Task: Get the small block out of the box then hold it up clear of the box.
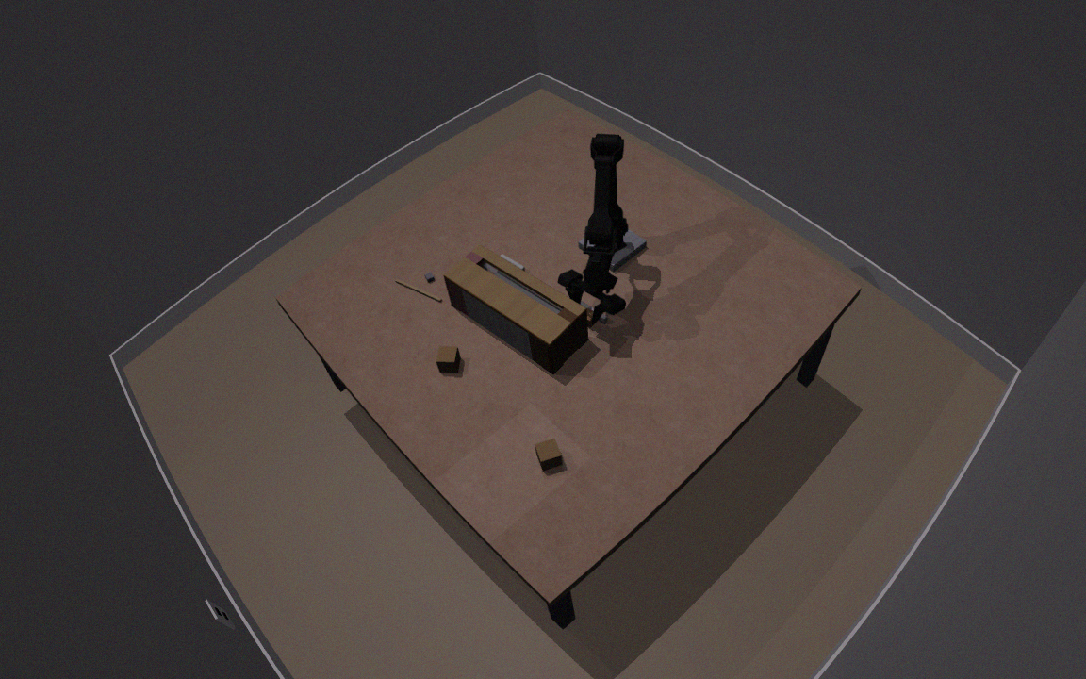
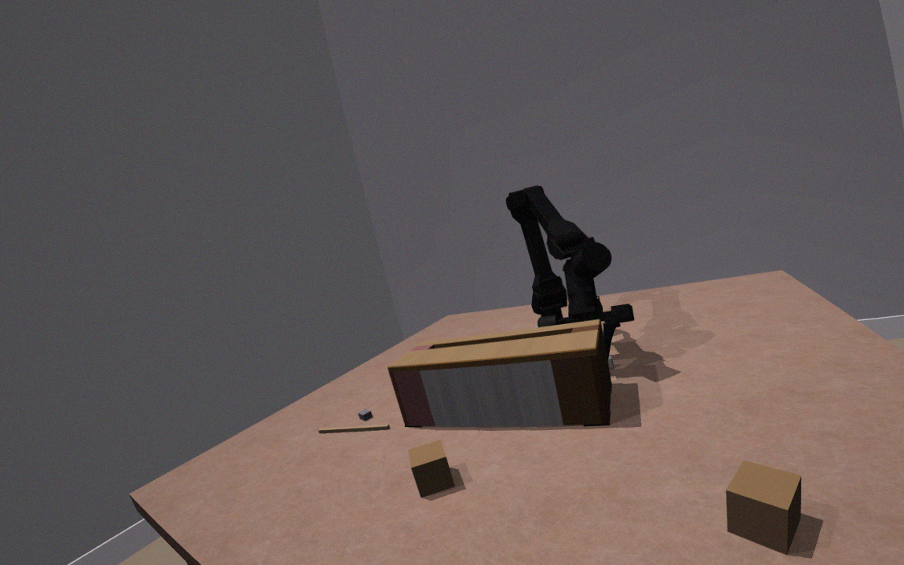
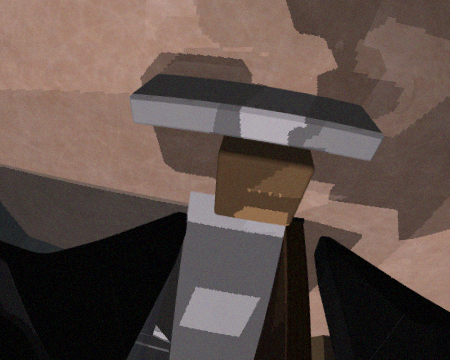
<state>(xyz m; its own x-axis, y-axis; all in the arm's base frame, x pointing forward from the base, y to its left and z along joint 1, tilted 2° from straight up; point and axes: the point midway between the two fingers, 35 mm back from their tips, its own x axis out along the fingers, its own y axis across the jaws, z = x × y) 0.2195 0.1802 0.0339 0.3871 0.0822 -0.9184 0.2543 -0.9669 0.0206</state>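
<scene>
Now: gripper tip 2 cm past the tan block, 2 cm above it and 1 cm to the left of it. Round my gripper tip: wooden box (14 cm to the right, 10 cm ahead, 3 cm above); thin stick (40 cm to the right, 31 cm ahead, 3 cm below); grey piece (42 cm to the right, 26 cm ahead, 3 cm below).
</scene>
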